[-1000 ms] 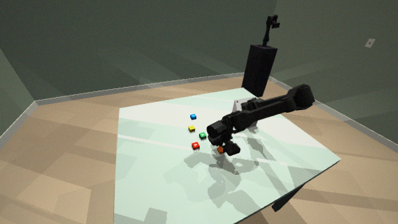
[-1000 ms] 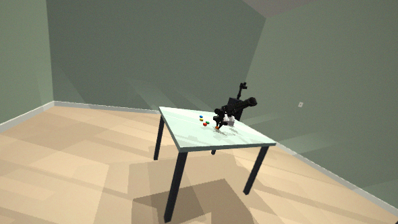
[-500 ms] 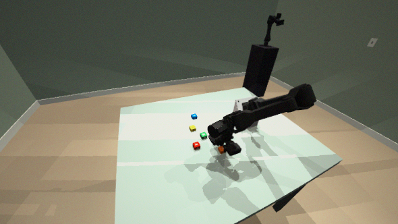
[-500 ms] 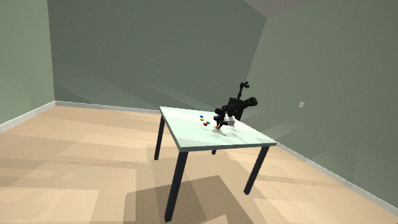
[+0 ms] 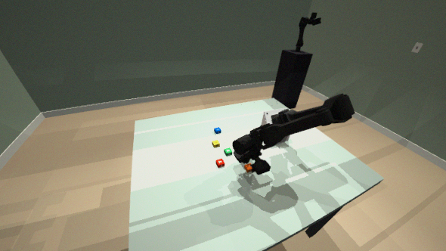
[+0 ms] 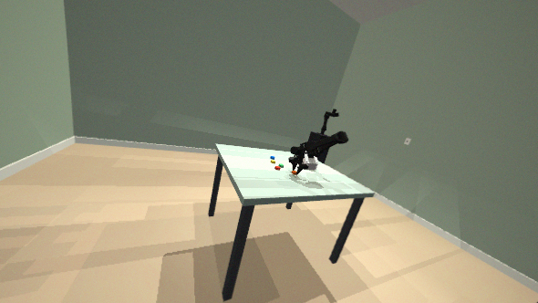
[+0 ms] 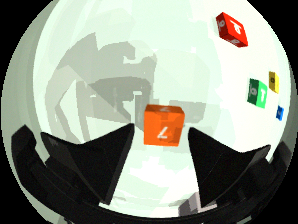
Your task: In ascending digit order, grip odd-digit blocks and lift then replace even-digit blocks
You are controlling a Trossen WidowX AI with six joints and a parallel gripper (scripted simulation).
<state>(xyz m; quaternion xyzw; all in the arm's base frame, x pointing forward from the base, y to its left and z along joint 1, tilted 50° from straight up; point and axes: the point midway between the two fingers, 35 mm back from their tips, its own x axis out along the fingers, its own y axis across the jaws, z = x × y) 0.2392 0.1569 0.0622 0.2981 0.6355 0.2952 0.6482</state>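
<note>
Right now my gripper tip is right at the orange block. Also, from my gripper tip: yellow block: 21 cm to the right, 9 cm ahead; then green block: 13 cm to the right, 5 cm ahead; then red block: 12 cm ahead, 7 cm to the right.
</note>
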